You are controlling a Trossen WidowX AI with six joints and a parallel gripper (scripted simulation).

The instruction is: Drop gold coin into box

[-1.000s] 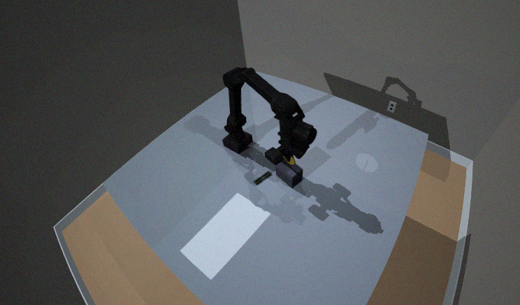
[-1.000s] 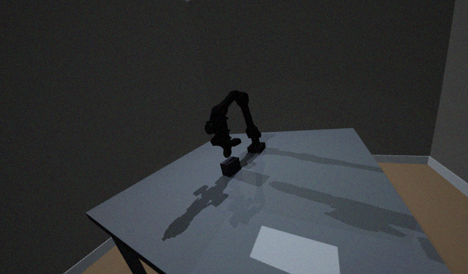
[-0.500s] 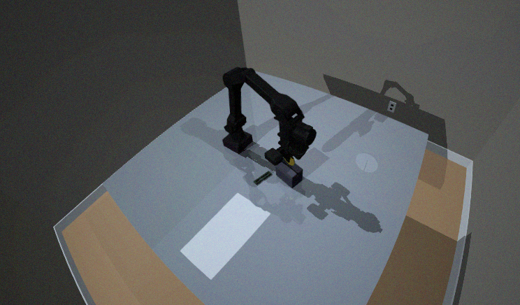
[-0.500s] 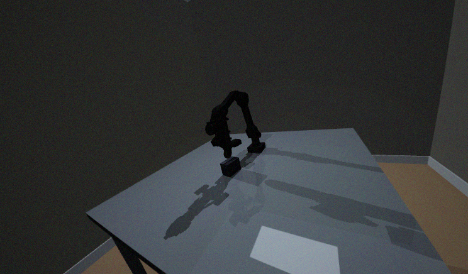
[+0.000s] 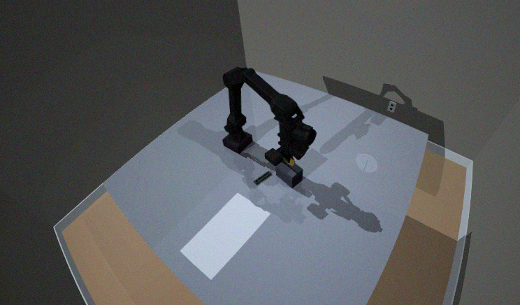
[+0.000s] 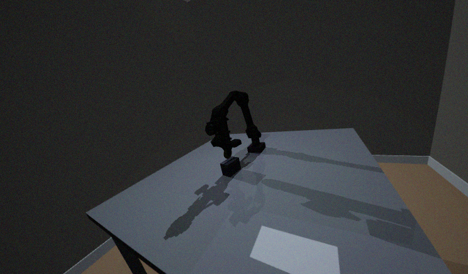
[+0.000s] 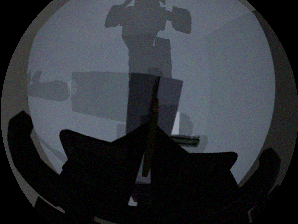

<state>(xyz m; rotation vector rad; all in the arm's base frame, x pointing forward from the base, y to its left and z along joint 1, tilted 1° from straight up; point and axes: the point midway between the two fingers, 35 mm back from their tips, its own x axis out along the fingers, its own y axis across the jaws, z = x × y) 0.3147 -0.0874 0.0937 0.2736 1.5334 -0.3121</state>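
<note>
Right now my gripper tip is 20 mm below the gold coin.
</note>
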